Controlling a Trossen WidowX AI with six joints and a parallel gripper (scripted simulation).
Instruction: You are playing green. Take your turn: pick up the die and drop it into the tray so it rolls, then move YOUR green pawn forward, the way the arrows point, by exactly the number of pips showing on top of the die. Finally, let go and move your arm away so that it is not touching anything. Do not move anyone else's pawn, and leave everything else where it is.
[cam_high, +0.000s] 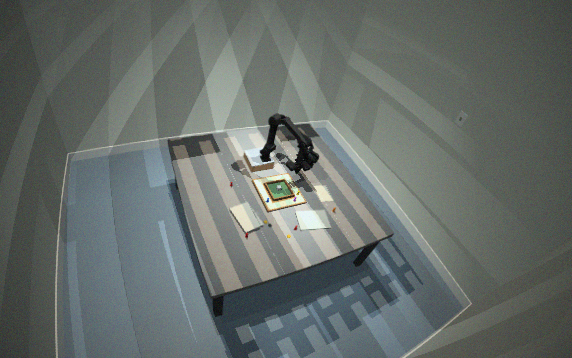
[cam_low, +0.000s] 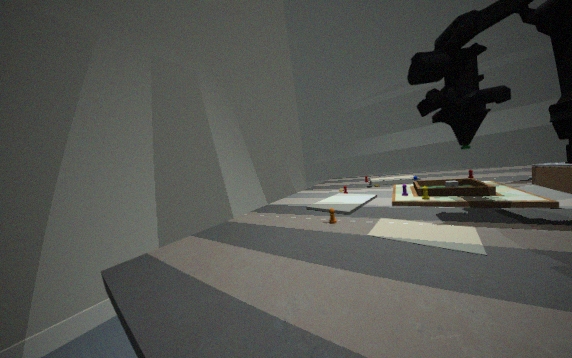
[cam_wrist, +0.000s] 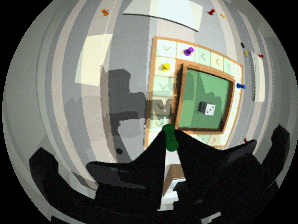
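Right now my gripper tip is 1 cm short of the grey die, 11 cm to the left of it and 12 cm above it. From my gripper tip the other things lie so: yellow pawn: 8 cm ahead, 12 cm below; then green pawn: 1 cm above; then purple pawn: 13 cm ahead, 4 cm to the right, 12 cm below.
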